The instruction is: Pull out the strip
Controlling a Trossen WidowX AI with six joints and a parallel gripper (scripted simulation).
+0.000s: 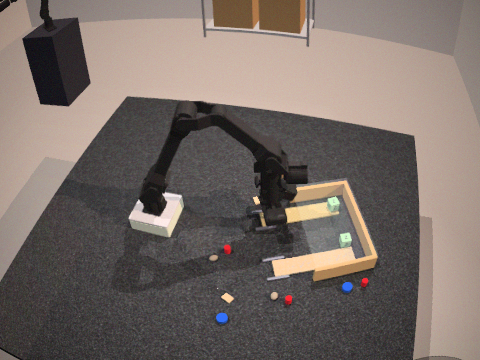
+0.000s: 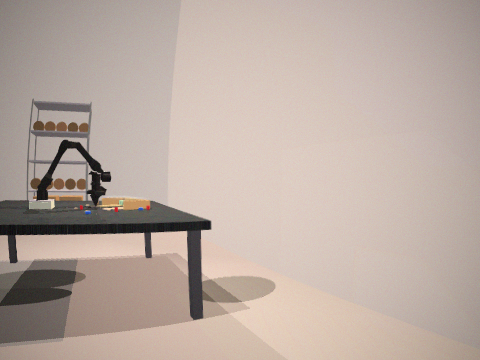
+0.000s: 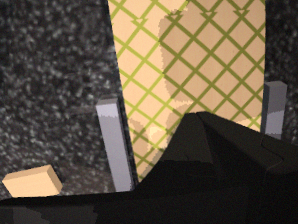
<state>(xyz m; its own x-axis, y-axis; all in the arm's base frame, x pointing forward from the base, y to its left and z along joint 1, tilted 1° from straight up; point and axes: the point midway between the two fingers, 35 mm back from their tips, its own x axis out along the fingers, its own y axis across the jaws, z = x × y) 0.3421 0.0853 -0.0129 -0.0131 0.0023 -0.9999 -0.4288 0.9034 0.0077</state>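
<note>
Now: gripper tip 90 mm short of the cross-hatched strip and 40 mm to the right of it.
</note>
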